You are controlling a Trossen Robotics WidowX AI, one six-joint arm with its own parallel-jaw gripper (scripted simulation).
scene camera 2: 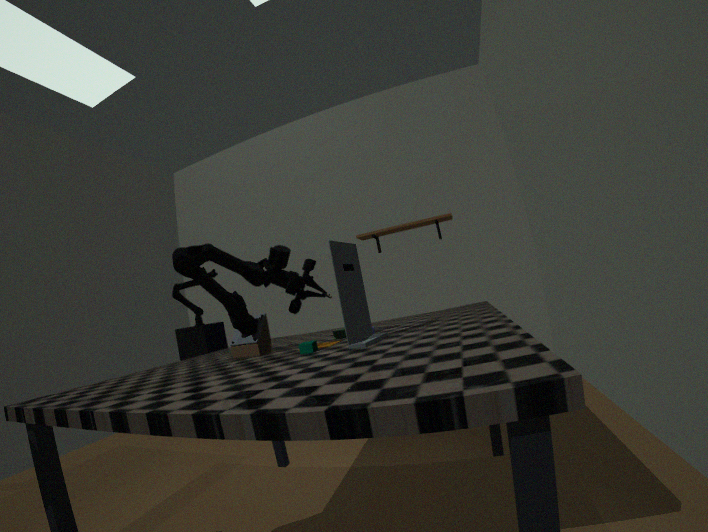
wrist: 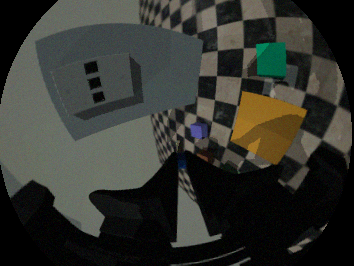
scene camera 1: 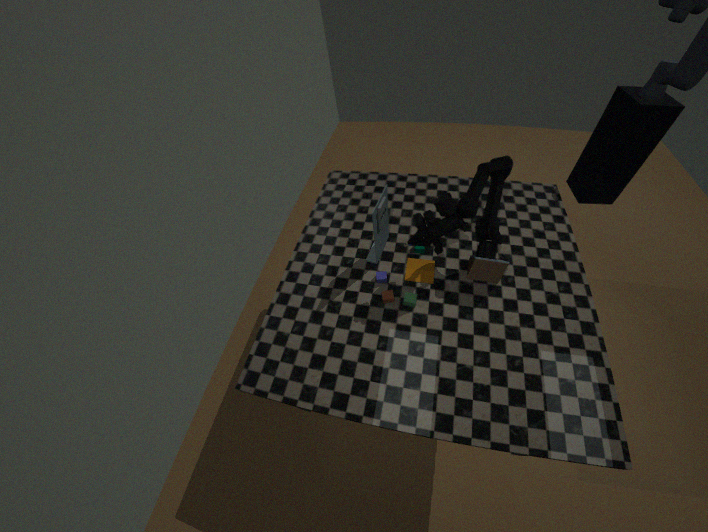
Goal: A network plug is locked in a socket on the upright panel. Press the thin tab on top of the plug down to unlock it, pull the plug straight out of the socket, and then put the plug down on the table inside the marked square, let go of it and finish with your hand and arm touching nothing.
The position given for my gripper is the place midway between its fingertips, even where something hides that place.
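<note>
Scene camera 2 shows my gripper (scene camera 2: 326, 294) and a grey upright panel (scene camera 2: 353, 302). Visible in the wrist view: a green cube (wrist: 271, 58), an orange marked square (wrist: 265, 126), the panel (wrist: 99, 76) and my gripper (wrist: 180, 155). Scene camera 1 likewise shows my gripper (scene camera 1: 408, 243).
</note>
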